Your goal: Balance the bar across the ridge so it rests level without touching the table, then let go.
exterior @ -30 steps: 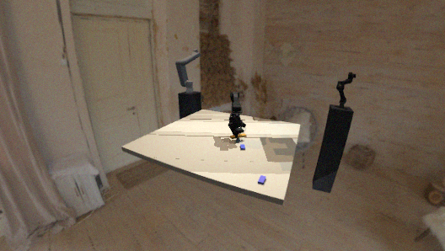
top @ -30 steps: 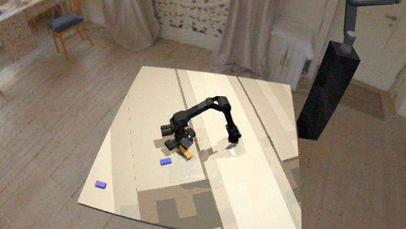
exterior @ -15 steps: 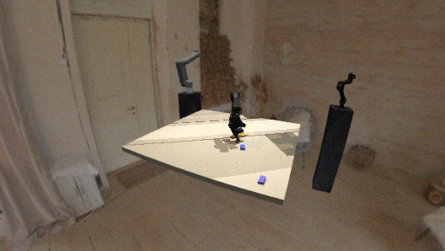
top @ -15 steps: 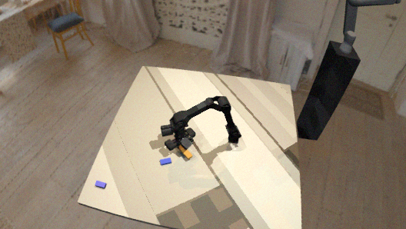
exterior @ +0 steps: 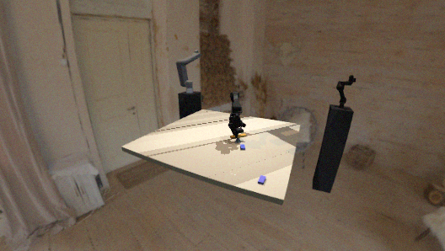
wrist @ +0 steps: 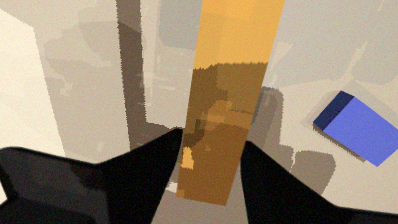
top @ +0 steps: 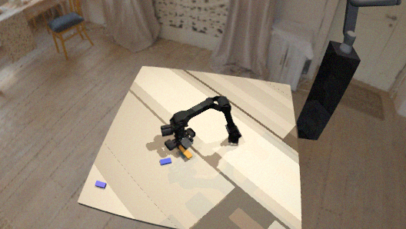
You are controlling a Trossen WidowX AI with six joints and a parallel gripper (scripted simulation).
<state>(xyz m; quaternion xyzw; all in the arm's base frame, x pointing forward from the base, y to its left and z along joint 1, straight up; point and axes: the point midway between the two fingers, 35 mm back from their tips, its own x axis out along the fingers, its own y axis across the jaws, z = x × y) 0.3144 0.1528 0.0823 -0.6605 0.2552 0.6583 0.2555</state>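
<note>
My gripper tip is 20 mm to the right of the orange bar and 20 mm past it. The rest, counted from my gripper tip: blue block (100 mm to the left, 70 mm ahead, 40 mm below).
</note>
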